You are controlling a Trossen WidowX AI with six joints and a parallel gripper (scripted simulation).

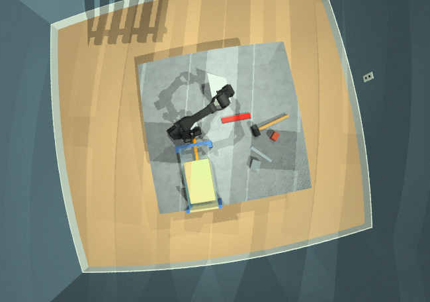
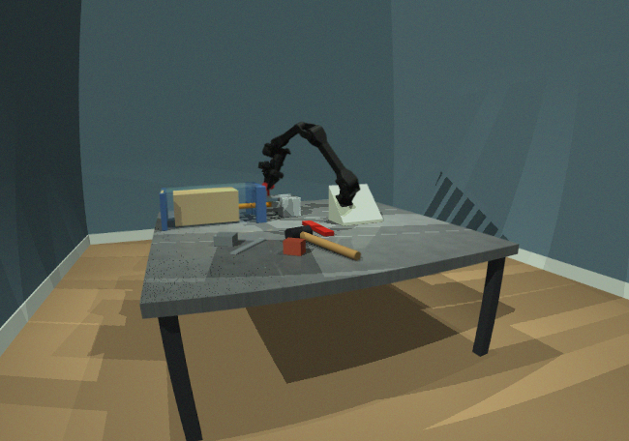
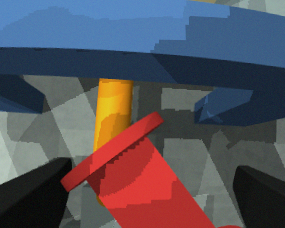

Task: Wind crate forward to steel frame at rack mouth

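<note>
Right now my gripper tip is 10 mm past the red spool-shaped handle grip. Also, from my gripper tip: clear-panelled cubby (290 mm ahead, 10 mm to the right, 20 mm below); then winch handle (50 mm behind, 10 mm to the left, 30 mm below); then grey winch (120 mm behind, 30 mm to the left, 100 mm below).
</note>
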